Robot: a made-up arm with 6 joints.
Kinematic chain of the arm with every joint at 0, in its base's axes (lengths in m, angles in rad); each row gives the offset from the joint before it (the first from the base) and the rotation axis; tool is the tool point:
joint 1: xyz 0 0 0.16 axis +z
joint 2: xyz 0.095 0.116 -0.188 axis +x
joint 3: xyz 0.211 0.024 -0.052 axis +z
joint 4: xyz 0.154 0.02 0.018 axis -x
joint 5: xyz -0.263 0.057 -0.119 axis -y
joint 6: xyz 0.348 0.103 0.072 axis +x
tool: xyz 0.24 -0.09 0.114
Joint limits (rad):
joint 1: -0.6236..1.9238
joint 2: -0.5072..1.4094
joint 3: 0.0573..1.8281
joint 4: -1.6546..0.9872
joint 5: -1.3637..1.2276
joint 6: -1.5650..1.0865
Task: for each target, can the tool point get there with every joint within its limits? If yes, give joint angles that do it. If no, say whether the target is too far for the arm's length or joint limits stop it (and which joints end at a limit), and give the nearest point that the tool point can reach.
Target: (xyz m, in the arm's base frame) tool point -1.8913 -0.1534 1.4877
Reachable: no: too far | nearest point -0.7914 0.1075 0.4940 | short by 1.505 m
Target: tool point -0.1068 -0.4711 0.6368
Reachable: no: joint limits stop it (at a limit: joint 1, joint 2, joint 5, joint 6) | nearest point -0.1382 -0.3163 0.4948 | short by 0.212 m
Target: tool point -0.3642 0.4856 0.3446
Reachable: yes | joints 1.1649 0.7541 1.0065 0.5752 0.1337 -1.0220
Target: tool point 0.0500 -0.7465 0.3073
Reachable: no: joint limits stop it (at a limit: joint 1, joint 3, joint 5, joint 6) | nearest point 0.1365 -0.5254 0.1960 | short by 0.262 m
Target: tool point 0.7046 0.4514 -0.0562
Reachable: yes | joints -0.2355 0.3292 1.0513 0.7603 -0.3415 -0.0070
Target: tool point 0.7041 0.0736 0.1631
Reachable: yes | joints -0.1216 0.9481 1.0556 -1.2754 0.5526 0.5156
